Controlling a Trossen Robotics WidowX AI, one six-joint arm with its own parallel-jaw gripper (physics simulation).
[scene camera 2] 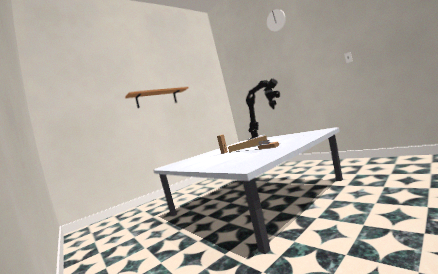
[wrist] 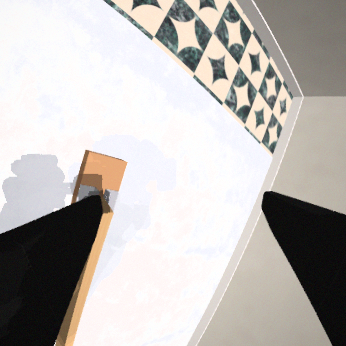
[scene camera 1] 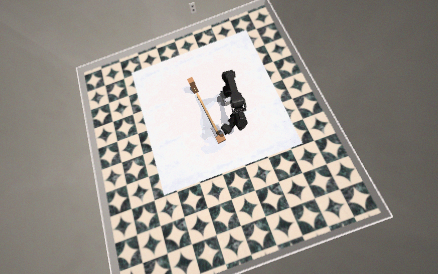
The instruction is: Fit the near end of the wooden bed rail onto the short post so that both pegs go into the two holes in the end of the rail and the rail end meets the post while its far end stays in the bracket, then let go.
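Frame: origin at the arm's base, x down, y back, z left, level; metres.
Seen in the pictures: gripper, fingertip midpoint: point(scene camera 2: 272, 106) point(wrist: 183, 201); arm's base at its link origin: point(scene camera 2: 255, 137) point(scene camera 1: 228, 93).
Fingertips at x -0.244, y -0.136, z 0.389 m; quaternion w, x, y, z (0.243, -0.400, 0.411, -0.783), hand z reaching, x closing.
Note:
Offsets run from my fingertips to a thing's top centre. "*": to the spot under its first point. Level surfaces: height alone.
The wooden bed rail point(scene camera 1: 207, 111) point(scene camera 2: 246, 144) point(wrist: 90, 285) runs between the short post and the bracket. The short post @(* dz -0.571, dx +0.144, dy -0.136 m) point(scene camera 1: 191, 80) point(scene camera 2: 222, 143) stands upright at the rail's near end; whether they touch, and the pegs and holes, cannot be made out. The rail's far end lies at the grey bracket @(* dz -0.071, dx +0.287, dy -0.106 m) point(wrist: 114, 198) on a wooden block @(dz -0.077, dx +0.289, dy -0.072 m) point(scene camera 1: 220, 139) point(scene camera 2: 269, 145) point(wrist: 106, 167). My gripper point(scene camera 1: 220, 132) point(scene camera 2: 272, 106) point(wrist: 183, 201) is open and empty, above the table near the bracket end. In the wrist view the left finger hides part of the rail, and the post does not show.
The white table @(dx +0.324 m) point(scene camera 1: 170, 165) point(scene camera 2: 200, 167) point(wrist: 200, 150) carries these parts and the arm's base. The arm stands beside the rail and bends over toward the bracket end. Its shadow falls across the rail. A wall shelf point(scene camera 2: 157, 92) hangs behind the table, away from it.

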